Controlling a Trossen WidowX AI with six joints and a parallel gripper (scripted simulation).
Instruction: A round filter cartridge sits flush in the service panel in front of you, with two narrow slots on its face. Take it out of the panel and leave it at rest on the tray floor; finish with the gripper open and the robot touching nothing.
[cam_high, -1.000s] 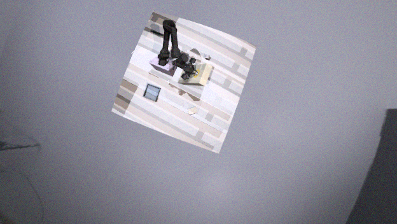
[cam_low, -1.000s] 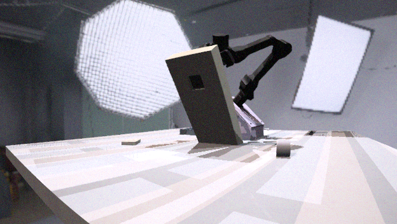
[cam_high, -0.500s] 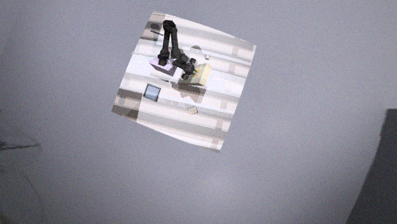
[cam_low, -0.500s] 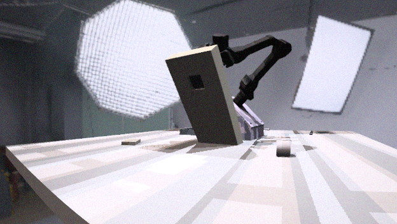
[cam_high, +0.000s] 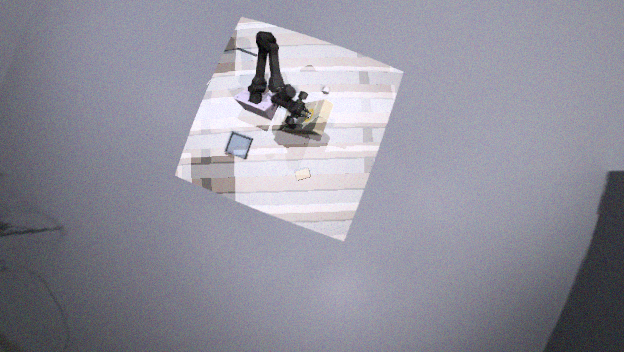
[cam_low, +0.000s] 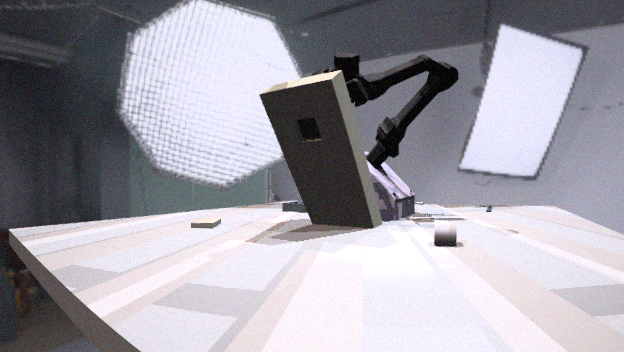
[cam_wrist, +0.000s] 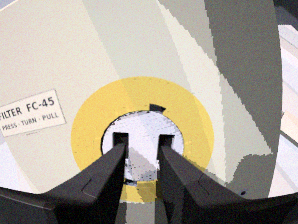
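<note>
Now: the round white filter cartridge 1 cm below my gripper tip and 1 cm ahead of it. The rest, counted from my gripper tip: small flat block (31 cm to the right, 26 cm below, 8 cm ahead); grey-blue tray (40 cm behind, 29 cm to the right, 26 cm below); beige panel (8 cm below, 3 cm behind).
</note>
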